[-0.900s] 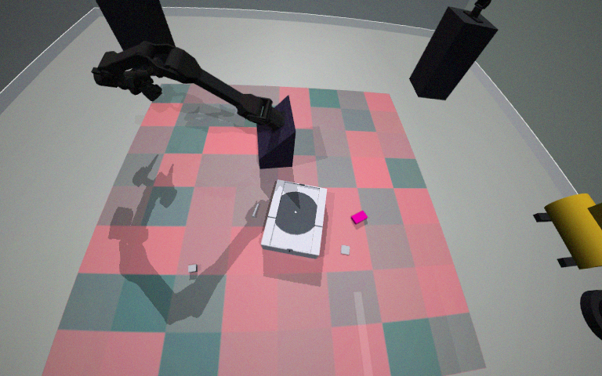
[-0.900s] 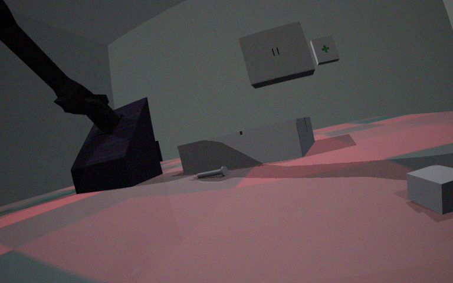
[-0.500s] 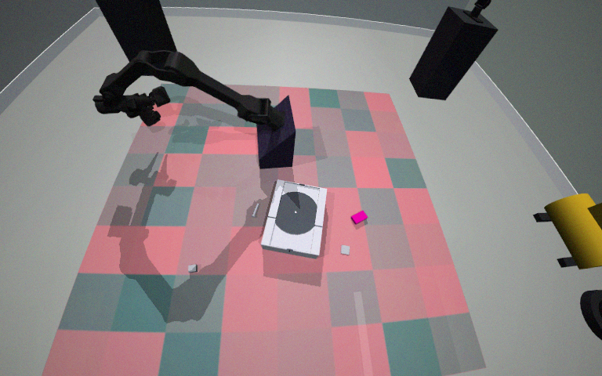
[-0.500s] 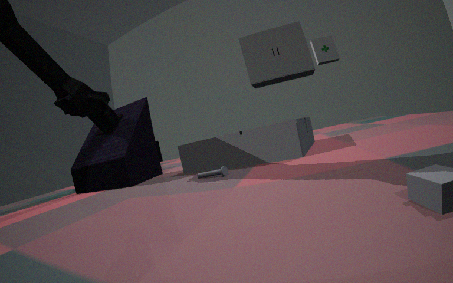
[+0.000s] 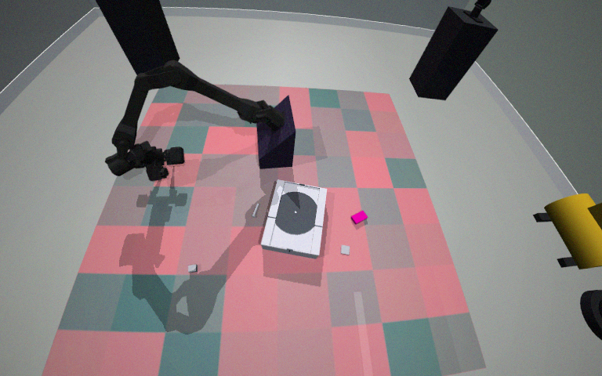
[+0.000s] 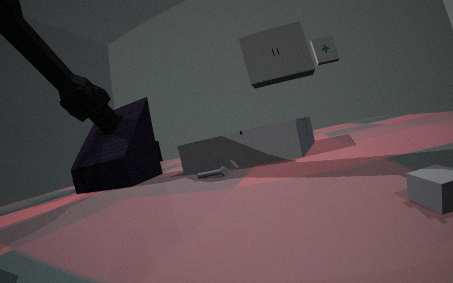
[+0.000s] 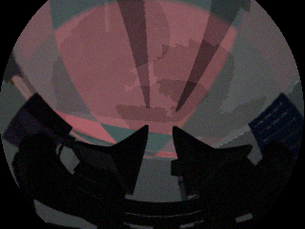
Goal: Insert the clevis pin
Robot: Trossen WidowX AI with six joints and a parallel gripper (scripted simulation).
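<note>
My gripper tip is 210 mm short of the steel clevis pin, 370 mm to the right of it and 10 mm above it. Round my gripper tip: dark aluminium disc (230 mm ahead, 520 mm to the left, 40 mm above); grey cube (420 mm ahead, 190 mm to the left, 10 mm below); steel tray (240 mm ahead, 520 mm to the left, 30 mm above).
</note>
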